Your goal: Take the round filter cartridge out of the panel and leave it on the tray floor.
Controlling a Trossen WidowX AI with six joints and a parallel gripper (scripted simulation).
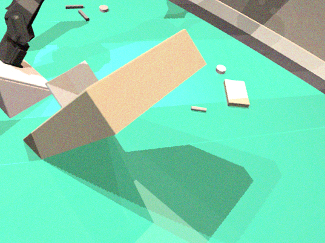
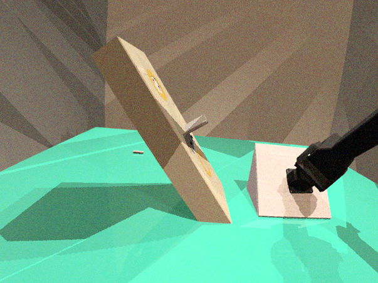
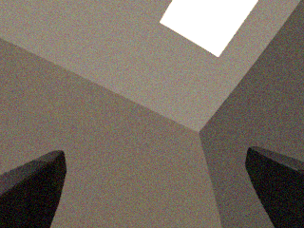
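Right now my gripper tip is 530 mm short of the round filter cartridge, 520 mm above it and 400 mm to the left of it. The rest, counted from my gripper tip: tan service panel 590 mm below, 480 mm ahead, 400 mm to the right; then grey ledge 610 mm below, 430 mm ahead, 400 mm to the right.
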